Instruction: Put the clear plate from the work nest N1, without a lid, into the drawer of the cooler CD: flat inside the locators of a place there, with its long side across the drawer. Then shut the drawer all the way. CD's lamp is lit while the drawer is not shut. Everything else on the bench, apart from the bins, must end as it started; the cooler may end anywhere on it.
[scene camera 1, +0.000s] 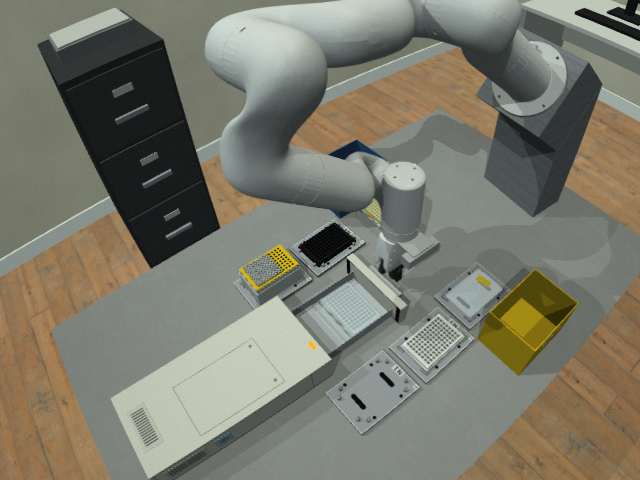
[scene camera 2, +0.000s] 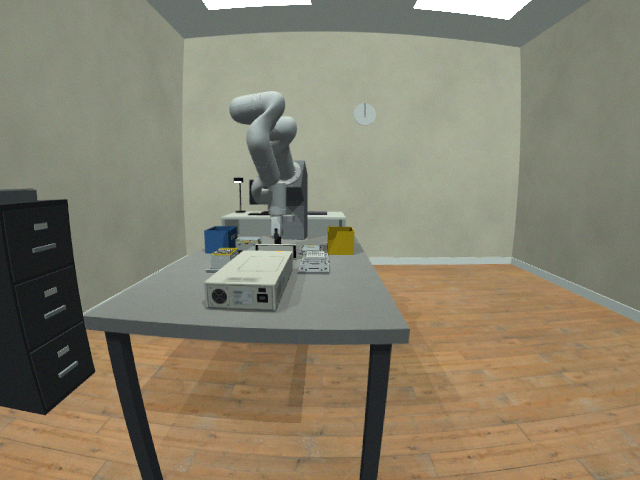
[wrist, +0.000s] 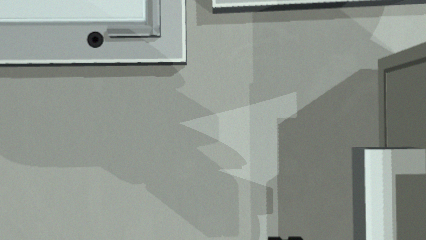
Labels:
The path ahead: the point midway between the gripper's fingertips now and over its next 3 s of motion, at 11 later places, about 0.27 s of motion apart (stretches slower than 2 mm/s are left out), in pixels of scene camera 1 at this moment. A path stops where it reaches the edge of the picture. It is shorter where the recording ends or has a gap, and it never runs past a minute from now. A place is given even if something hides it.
My gripper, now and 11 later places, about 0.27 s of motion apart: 394, 277; 390, 280; 387, 282; 384, 284; 382, 286; 378, 288; 375, 291; 372, 292; 368, 294; 365, 297; 362, 300; 358, 302

